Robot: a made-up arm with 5 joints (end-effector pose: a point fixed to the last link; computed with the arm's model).
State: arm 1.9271 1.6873 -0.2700 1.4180 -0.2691
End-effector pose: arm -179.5 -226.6 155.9 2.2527 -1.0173 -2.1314
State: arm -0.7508 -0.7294 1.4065 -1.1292 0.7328
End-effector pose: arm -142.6 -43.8 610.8 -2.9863 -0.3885 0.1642
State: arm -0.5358 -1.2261 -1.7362 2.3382 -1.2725
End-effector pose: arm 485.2 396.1 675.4 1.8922 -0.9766 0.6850
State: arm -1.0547 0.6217 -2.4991 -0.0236 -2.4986
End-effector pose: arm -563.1 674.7 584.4 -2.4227 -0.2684 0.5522
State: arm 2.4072 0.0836 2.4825 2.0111 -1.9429
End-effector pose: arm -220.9 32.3 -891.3 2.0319 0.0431 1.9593
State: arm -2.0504 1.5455 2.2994 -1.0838 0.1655
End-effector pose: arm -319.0 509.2 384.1 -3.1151 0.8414 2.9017
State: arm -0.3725 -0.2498 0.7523 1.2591 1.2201
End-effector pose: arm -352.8 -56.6 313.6 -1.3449 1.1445 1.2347
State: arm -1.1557 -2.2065 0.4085 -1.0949 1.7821
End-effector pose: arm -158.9 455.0 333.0 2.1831 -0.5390 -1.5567
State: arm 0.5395 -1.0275 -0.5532 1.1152 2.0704
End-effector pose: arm -62.6 -49.5 716.2 -0.6117 -0.2824 0.8535
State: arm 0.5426 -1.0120 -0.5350 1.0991 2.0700
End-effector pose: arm -73.0 -50.8 710.2 -0.6319 -0.2754 0.8625
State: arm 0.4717 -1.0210 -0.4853 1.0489 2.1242
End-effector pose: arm -89.9 -0.8 691.3 -0.7571 -0.1587 0.9110
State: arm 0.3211 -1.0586 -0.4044 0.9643 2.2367
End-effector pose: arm -113.6 91.2 648.5 -0.9752 0.0828 0.9727
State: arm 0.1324 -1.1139 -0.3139 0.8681 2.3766
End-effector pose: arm -139.2 182.0 585.8 -1.2227 0.3855 1.0052
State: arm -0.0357 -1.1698 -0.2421 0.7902 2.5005
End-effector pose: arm -158.2 243.5 528.0 -1.4380 0.6506 0.9977
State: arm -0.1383 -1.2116 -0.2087 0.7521 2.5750
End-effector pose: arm -165.0 276.5 495.1 -1.5651 0.8038 0.9754
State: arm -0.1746 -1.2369 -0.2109 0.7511 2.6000
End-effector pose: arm -161.1 292.5 486.1 -1.5902 0.8479 0.9690
